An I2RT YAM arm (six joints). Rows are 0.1 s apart.
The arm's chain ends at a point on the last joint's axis. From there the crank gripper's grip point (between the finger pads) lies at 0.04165 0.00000 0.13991 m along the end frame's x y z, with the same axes.
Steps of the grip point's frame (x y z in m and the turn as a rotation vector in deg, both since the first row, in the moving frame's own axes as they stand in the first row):
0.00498, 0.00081, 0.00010, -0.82, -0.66, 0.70
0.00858, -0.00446, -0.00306, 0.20, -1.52, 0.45
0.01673, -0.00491, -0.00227, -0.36, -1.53, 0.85
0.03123, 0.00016, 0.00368, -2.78, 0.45, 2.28
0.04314, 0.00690, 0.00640, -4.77, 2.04, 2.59
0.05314, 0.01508, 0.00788, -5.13, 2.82, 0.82
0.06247, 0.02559, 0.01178, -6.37, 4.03, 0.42
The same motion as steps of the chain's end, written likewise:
0.00661, -0.00169, -0.00035, -0.82, -0.66, 0.70
0.01231, -0.00428, -0.00412, 0.20, -1.52, 0.45
0.02049, -0.00638, -0.00333, -0.36, -1.53, 0.85
0.03030, -0.00829, 0.00422, -2.78, 0.45, 2.28
0.03850, -0.00666, 0.00853, -4.77, 2.04, 2.59
0.04641, 0.00202, 0.01068, -5.13, 2.82, 0.82
0.05282, 0.00990, 0.01593, -6.37, 4.03, 0.42

